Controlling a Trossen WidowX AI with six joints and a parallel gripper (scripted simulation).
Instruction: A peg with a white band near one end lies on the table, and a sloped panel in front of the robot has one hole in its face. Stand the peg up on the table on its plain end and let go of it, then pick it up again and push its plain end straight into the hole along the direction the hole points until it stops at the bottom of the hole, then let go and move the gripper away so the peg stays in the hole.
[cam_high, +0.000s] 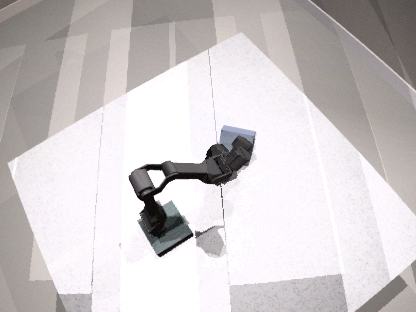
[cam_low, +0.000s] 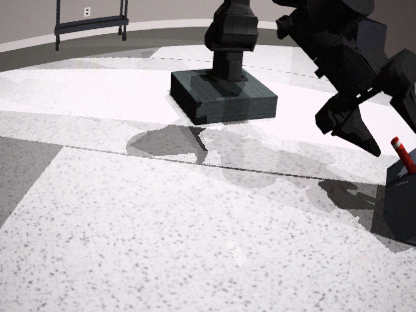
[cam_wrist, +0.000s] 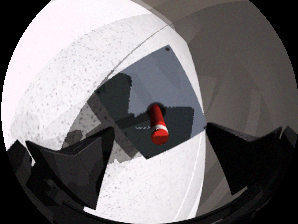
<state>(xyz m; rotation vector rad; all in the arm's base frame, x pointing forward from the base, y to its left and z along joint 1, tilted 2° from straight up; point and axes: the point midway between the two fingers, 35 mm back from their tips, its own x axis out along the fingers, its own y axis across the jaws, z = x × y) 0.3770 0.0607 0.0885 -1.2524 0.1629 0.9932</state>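
Now: the red peg 10 mm to the left of my gripper tip and 10 mm below it. Round my gripper tip: grey-blue sloped panel: 40 mm to the left, 40 mm below, 40 mm ahead.
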